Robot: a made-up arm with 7 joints.
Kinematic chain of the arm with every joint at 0, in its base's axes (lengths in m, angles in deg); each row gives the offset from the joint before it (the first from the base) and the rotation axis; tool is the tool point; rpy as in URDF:
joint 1: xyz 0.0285 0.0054 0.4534 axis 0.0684 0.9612 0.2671
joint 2: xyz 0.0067 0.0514 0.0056 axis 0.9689 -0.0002 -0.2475
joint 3: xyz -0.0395 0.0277 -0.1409 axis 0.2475 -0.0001 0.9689
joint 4: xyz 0.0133 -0.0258 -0.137 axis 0.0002 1 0
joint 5: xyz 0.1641 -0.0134 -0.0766 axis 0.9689 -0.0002 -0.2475
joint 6: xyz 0.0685 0.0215 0.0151 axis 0.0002 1 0
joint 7: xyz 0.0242 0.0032 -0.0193 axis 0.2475 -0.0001 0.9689
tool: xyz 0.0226 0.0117 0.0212 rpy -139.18 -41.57 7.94
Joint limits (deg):
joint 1: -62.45..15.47
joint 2: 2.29..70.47
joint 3: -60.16..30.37
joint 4: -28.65..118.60
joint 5: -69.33..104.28
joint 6: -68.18..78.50
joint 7: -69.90..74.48
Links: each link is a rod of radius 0.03 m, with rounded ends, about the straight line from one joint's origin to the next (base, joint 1, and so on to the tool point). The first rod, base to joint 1, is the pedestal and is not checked.
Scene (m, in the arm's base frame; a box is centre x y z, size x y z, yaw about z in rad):
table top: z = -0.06
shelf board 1: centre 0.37 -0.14 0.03 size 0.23 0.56 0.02 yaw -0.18
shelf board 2: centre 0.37 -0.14 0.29 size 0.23 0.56 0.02 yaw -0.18
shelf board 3: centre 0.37 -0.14 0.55 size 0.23 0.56 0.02 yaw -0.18
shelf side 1: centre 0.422 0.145 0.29 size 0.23 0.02 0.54 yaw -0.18
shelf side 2: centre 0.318 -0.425 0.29 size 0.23 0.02 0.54 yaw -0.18
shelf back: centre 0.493 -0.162 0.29 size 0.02 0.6 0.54 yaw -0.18
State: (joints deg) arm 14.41 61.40 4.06 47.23 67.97 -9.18 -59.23
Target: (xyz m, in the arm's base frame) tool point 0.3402 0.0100 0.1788
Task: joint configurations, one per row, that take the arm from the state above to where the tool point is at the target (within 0.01 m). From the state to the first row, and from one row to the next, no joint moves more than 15 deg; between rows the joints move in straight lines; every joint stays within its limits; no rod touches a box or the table.
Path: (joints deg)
1: 12.96 57.72 -1.37 32.41 65.92 -11.62 -58.66
2: 11.52 54.04 -6.79 17.59 63.86 -14.06 -58.09
3: 10.07 50.37 -12.22 2.78 61.81 -16.50 -57.52
4: 8.62 46.69 -17.65 -12.04 59.76 -18.94 -56.94
5: 7.18 43.01 -23.07 -26.86 57.70 -21.38 -56.37
6: -5.60 34.37 -19.87 -14.04 60.30 -18.32 -56.59
7: -18.38 25.72 -16.68 -1.22 62.90 -15.26 -56.80

